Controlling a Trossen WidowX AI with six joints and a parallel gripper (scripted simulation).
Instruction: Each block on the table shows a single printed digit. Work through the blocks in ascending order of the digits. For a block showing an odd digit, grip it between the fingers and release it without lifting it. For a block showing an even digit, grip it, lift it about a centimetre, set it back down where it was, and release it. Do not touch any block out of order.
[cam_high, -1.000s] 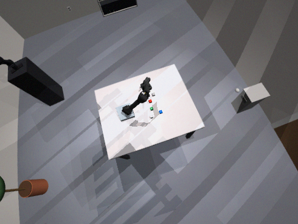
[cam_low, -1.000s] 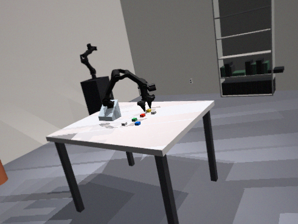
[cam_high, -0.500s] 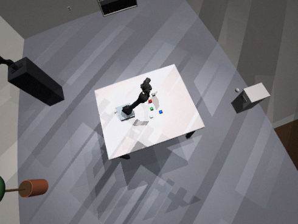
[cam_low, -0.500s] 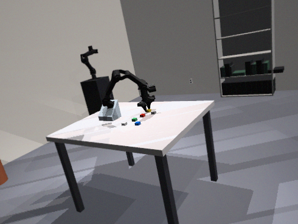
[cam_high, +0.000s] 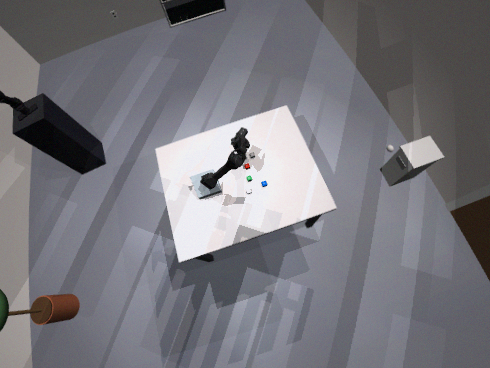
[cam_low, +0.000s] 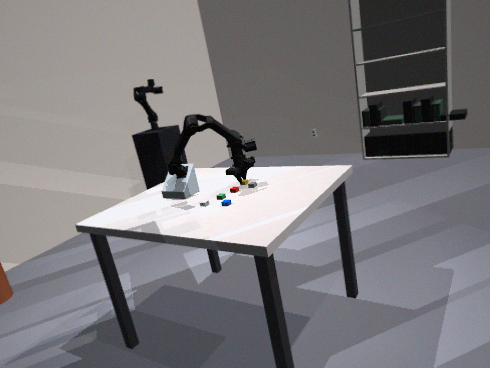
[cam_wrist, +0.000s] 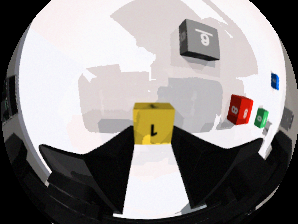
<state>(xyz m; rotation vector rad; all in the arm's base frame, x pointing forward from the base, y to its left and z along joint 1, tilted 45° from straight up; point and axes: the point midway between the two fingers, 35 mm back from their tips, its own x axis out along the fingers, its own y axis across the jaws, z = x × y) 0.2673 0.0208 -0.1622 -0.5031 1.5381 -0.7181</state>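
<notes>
Right now the yellow block is 10 mm ahead of my gripper tip. Round my gripper tip: green block 10 mm behind, 210 mm to the right; then red block 10 mm ahead, 110 mm to the right; then grey block 80 mm ahead, 50 mm to the right.
</notes>
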